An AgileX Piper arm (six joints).
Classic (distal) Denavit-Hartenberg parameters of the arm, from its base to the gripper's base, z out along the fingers. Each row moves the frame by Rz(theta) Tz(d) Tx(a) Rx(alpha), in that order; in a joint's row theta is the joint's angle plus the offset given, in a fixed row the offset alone. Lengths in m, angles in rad.
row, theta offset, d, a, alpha
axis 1, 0, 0.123, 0, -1.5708
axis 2, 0.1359, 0, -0.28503, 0
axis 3, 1.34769, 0, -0.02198, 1.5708
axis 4, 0, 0.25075, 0, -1.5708
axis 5, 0, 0, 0, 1.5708
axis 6, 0, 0.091, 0, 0
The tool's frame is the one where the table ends.
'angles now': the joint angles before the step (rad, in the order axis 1, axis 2, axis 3, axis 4, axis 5, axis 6). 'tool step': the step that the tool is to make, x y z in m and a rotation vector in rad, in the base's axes. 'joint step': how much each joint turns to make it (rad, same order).
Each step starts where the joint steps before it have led.
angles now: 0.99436, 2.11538, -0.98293, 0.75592, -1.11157, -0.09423
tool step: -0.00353, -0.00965, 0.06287, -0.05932, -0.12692, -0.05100
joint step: 0.00423, -0.16639, -0.00002, 0.06847, 0.00000, -0.23084
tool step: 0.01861, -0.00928, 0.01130, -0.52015, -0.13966, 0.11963
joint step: -0.09723, -0.04934, 0.00002, -0.20262, 0.18016, -0.45256
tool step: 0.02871, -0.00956, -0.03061, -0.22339, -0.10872, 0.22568
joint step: -0.14893, 0.09134, -0.00001, -0.47844, 0.02388, 0.07044
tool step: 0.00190, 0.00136, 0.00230, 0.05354, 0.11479, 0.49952
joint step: -0.13685, 0.01616, -0.05948, -0.81551, -0.03409, 0.61808
